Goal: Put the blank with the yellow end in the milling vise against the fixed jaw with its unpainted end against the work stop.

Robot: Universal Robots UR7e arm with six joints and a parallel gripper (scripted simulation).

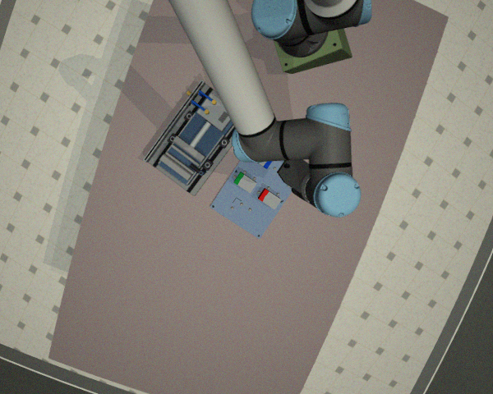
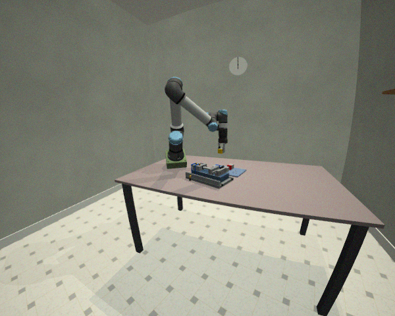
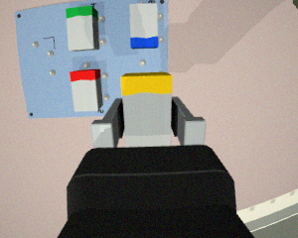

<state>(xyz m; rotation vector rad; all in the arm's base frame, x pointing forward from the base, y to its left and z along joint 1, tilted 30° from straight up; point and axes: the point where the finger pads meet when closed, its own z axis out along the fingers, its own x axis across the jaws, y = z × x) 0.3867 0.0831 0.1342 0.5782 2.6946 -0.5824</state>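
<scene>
The yellow-ended blank lies 20 mm below my hand. The rest, counted from my hand: blue-ended blank: 40 mm behind, 80 mm to the right, 150 mm below; then red-ended blank: 80 mm ahead, 40 mm to the right, 150 mm below; then green-ended blank: 40 mm ahead, 120 mm to the right, 150 mm below.
</scene>
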